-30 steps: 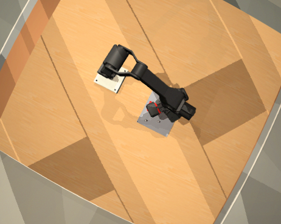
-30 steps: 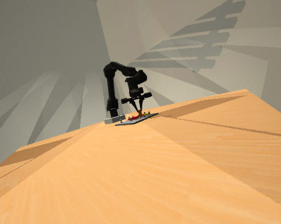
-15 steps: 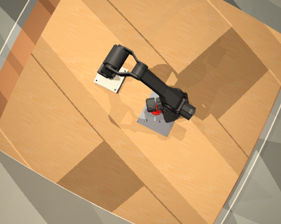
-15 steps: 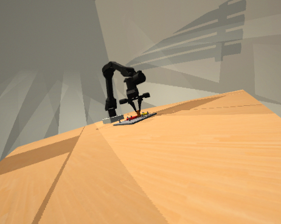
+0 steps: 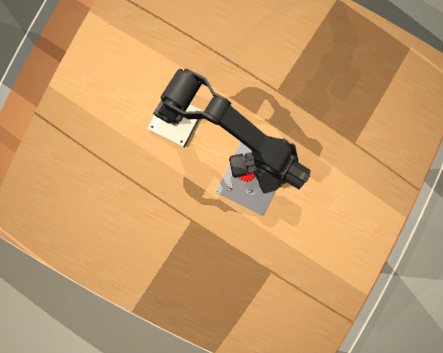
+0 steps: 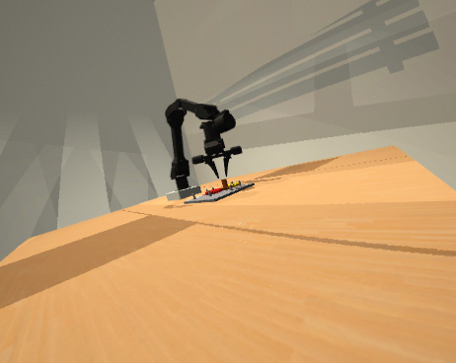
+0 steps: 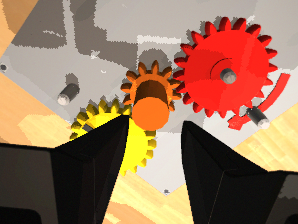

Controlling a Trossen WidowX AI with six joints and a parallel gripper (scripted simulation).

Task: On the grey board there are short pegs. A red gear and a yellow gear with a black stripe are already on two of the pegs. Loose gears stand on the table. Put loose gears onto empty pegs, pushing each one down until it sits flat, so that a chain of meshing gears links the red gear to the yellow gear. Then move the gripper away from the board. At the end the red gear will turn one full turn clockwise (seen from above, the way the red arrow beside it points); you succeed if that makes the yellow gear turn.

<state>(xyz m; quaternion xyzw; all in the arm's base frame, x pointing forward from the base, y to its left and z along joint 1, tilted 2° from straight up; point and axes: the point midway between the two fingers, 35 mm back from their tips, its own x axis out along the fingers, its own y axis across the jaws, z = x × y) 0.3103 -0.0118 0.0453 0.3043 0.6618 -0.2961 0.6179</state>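
Right now the orange gear is 3 cm below my gripper tip. From my gripper tip the other things lie so: red gear 4 cm to the right, 4 cm below, 2 cm behind.
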